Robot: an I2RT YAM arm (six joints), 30 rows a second.
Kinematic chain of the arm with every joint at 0, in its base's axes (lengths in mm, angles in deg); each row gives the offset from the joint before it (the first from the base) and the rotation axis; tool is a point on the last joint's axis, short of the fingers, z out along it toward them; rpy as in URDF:
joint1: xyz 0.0 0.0 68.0 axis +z
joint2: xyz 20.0 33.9 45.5 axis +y
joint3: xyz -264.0 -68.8 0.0 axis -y
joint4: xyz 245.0 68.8 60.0 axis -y
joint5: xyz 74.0 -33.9 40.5 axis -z
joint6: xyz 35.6 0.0 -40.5 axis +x
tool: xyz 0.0 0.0 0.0 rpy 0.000 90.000 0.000
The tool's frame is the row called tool.
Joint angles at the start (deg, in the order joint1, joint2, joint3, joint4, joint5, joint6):
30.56 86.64 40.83 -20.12 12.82 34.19
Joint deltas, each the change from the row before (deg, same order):
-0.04 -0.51 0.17 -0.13 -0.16 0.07
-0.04 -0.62 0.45 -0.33 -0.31 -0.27
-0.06 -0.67 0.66 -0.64 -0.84 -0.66
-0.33 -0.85 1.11 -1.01 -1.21 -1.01
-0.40 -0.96 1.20 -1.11 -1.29 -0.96
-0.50 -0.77 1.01 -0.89 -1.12 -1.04
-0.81 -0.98 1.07 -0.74 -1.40 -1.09
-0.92 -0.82 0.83 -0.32 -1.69 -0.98
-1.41 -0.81 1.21 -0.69 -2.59 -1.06
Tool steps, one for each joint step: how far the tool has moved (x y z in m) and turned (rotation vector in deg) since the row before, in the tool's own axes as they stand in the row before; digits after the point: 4 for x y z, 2 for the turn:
-0.0014 0.0002 -0.0024 -0.42 -0.36 0.23
-0.0026 0.0008 -0.0036 -0.64 -0.43 -0.07
-0.0031 0.0012 -0.0043 -1.05 -0.10 -0.46
-0.0054 0.0011 -0.0060 -1.37 -0.16 -0.54
-0.0058 0.0009 -0.0069 -1.45 -0.25 -0.43
-0.0052 0.0001 -0.0057 -1.17 -0.25 -0.47
-0.0065 -0.0008 -0.0068 -1.47 -0.56 -0.23
-0.0059 -0.0012 -0.0055 -1.67 -0.51 -0.06
-0.0078 -0.0023 -0.0066 -2.21 -0.26 0.21

